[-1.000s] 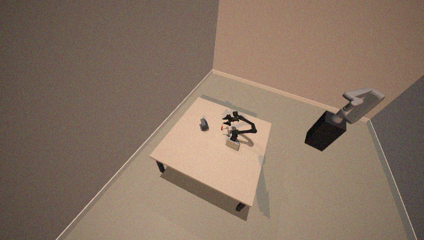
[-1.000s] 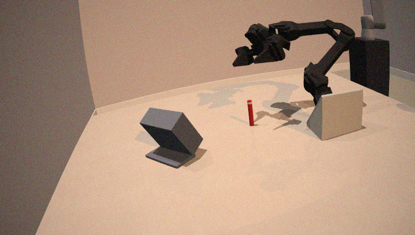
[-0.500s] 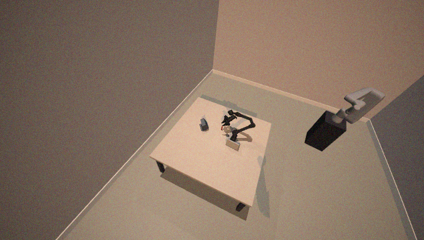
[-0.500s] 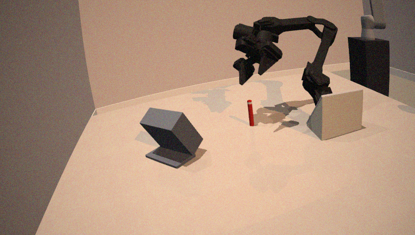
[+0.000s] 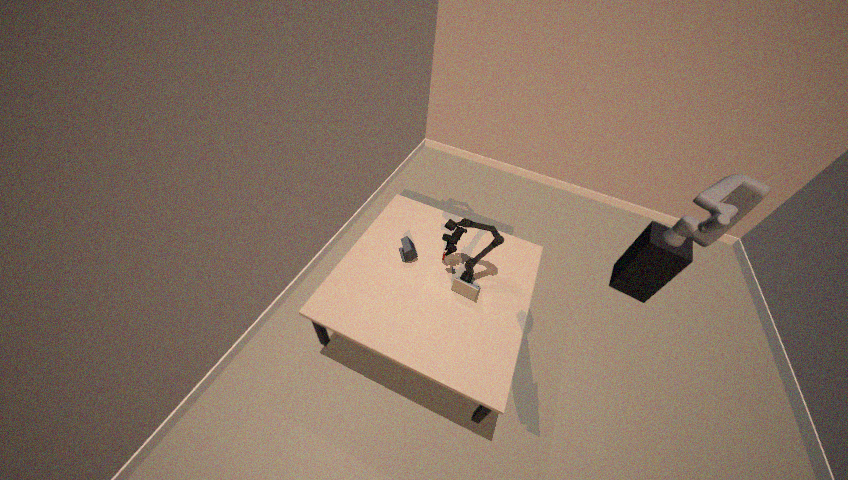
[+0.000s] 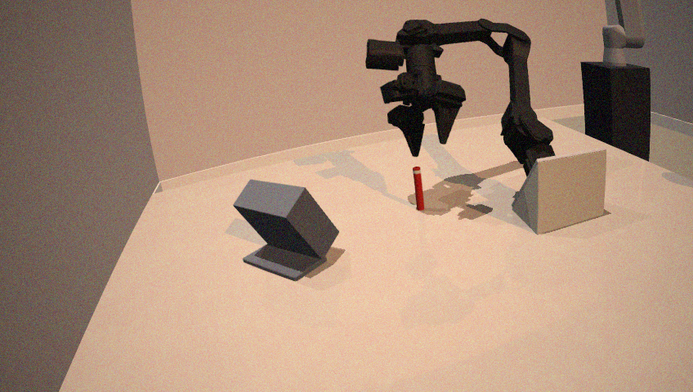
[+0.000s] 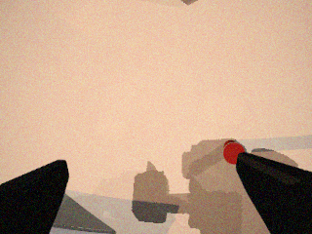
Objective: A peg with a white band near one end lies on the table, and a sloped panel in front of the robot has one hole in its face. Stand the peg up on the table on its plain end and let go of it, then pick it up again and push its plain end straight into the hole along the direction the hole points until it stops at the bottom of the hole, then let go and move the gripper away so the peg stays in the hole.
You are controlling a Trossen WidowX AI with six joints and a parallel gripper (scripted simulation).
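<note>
The red peg is 60 mm below my gripper tip, 30 mm to the right of it and 20 mm ahead of it. The rest, counted from my gripper tip: grey sloped panel 250 mm ahead, 70 mm to the left, 50 mm below; then panel foot plate 270 mm ahead, 120 mm below, 90 mm to the left.
</note>
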